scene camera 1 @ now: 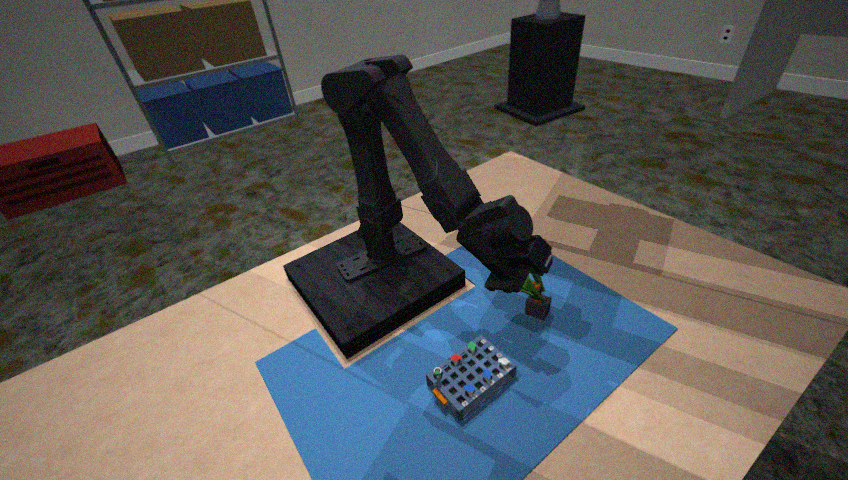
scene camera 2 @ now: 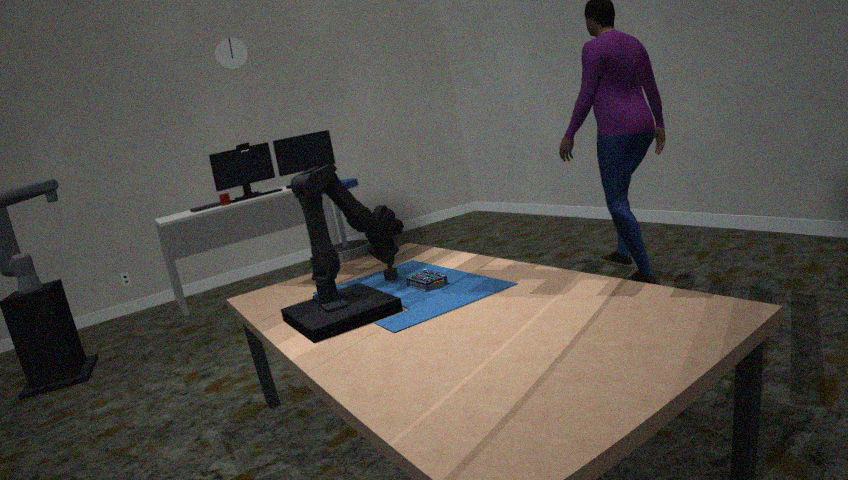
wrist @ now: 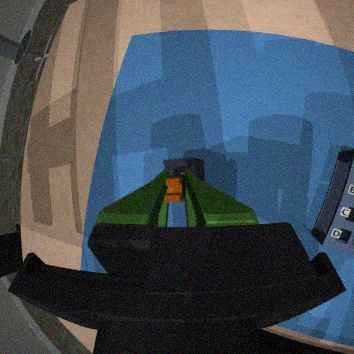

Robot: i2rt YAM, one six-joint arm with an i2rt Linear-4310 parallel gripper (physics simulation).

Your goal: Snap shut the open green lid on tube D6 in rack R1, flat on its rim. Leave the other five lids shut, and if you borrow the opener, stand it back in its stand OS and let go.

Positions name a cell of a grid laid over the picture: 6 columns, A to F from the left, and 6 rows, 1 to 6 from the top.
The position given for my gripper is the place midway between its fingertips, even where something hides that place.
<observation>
My gripper (scene camera 1: D4) grips a lid opener, which still rests on a dark block.
My gripper also shows in the wrist view (wrist: C3).
</observation>
